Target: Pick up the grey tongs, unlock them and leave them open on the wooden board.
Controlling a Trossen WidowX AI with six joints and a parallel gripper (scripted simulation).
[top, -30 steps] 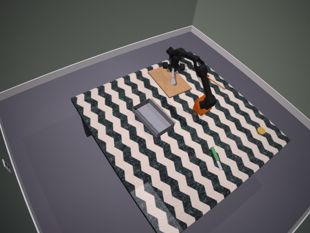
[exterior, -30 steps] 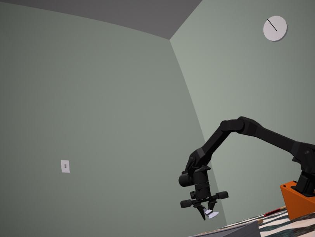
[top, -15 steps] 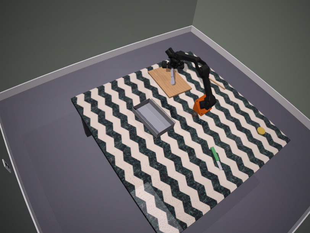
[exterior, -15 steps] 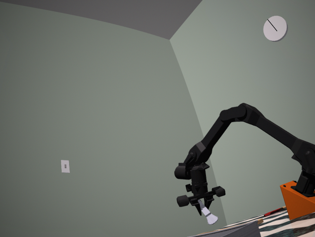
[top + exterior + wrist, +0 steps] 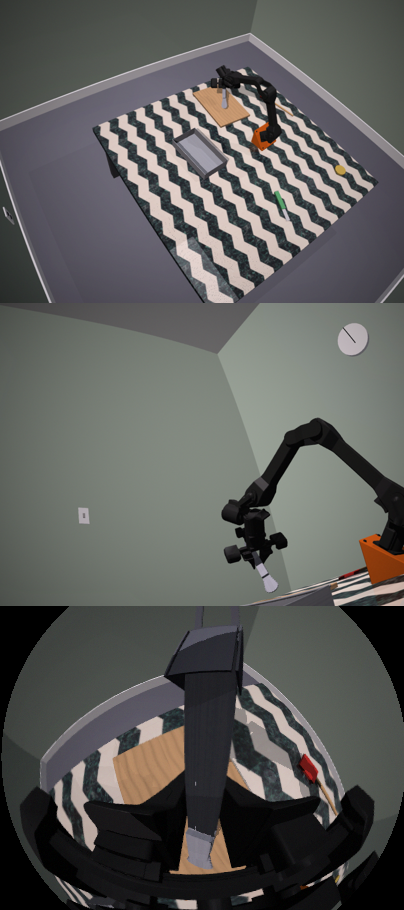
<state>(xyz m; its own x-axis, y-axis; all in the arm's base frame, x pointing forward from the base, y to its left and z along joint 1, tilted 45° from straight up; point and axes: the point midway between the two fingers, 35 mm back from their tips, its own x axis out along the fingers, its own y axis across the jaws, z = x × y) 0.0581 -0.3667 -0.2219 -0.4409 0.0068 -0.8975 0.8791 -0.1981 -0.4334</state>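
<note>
Now: the wooden board 130 mm below my gripper tip, 40 mm to the left of it and 30 mm ahead of it. The rest, counted from my gripper tip: grey roasting tin: 380 mm ahead, 350 mm to the left, 110 mm below.
</note>
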